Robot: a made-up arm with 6 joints.
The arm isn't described. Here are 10 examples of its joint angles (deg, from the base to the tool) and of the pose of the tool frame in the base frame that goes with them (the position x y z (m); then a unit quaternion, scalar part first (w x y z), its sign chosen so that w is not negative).
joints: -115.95 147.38 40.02 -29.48 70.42 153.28
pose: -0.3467 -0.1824 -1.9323 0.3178 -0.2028 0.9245 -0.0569
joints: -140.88 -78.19 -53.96 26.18 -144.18 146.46
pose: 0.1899 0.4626 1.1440 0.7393 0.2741 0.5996 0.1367
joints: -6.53 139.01 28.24 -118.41 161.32 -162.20
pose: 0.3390 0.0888 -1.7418 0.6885 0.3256 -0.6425 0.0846
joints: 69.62 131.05 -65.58 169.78 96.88 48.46
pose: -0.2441 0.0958 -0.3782 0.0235 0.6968 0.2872 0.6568
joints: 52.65 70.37 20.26 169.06 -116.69 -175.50
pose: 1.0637 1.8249 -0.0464 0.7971 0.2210 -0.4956 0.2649
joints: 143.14 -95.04 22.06 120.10 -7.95 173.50
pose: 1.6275 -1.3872 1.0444 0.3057 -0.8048 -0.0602 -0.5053
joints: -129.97 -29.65 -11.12 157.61 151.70 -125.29
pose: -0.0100 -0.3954 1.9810 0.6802 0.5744 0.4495 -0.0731
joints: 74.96 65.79 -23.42 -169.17 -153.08 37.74
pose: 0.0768 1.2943 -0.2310 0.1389 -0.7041 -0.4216 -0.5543
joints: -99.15 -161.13 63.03 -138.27 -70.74 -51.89
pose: 0.4158 1.3310 -1.7077 0.7308 -0.5059 0.4524 0.0731
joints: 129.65 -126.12 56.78 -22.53 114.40 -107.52
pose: 1.6354 -1.5878 -0.5075 0.6973 0.0540 0.6156 0.3633
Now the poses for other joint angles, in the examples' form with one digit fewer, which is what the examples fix.
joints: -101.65 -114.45 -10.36 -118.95 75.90 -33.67
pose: 0.398 1.292 0.828 0.117 0.175 -0.889 0.407
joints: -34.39 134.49 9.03 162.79 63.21 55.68
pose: 0.509 -0.040 -1.660 0.410 -0.110 -0.376 0.824
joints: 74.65 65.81 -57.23 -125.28 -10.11 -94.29
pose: -0.011 0.541 0.067 0.306 0.527 0.080 -0.789
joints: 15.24 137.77 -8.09 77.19 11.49 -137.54
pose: 0.200 -0.007 -1.606 0.282 0.126 0.855 -0.416
